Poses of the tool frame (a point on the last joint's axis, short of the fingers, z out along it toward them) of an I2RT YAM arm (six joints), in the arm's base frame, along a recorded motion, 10 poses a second.
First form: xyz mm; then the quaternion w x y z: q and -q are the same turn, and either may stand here.
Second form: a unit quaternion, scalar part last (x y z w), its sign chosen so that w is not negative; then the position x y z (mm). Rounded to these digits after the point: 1 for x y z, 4 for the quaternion.
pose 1, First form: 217.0 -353.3 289.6 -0.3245 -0.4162 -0.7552 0.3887
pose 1, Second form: 0.4162 0.7552 -0.3887 0.3245 217.0 -353.3 289.6
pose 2, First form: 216.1 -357.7 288.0 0.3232 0.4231 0.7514 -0.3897
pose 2, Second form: 0.4231 0.7514 -0.3897 0.3232 216.1 -357.7 288.0
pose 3, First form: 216.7 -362.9 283.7 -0.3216 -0.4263 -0.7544 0.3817
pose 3, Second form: 0.4263 0.7544 -0.3817 0.3216 216.7 -362.9 283.7
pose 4, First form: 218.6 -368.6 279.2 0.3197 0.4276 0.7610 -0.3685
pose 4, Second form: 0.4276 0.7610 -0.3685 0.3197 218.6 -368.6 279.2
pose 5, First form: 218.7 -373.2 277.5 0.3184 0.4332 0.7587 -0.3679
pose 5, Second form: 0.4332 0.7587 -0.3679 0.3184 218.7 -373.2 277.5
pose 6, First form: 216.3 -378.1 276.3 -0.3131 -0.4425 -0.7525 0.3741
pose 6, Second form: 0.4425 0.7525 -0.3741 0.3131 216.3 -378.1 276.3
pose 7, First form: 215.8 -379.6 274.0 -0.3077 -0.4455 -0.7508 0.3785
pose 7, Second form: 0.4455 0.7508 -0.3785 0.3077 215.8 -379.6 274.0
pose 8, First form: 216.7 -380.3 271.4 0.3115 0.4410 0.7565 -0.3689
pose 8, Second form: 0.4410 0.7565 -0.3689 0.3115 216.7 -380.3 271.4
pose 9, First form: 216.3 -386.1 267.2 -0.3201 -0.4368 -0.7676 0.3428
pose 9, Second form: 0.4368 0.7676 -0.3428 0.3201 216.3 -386.1 267.2
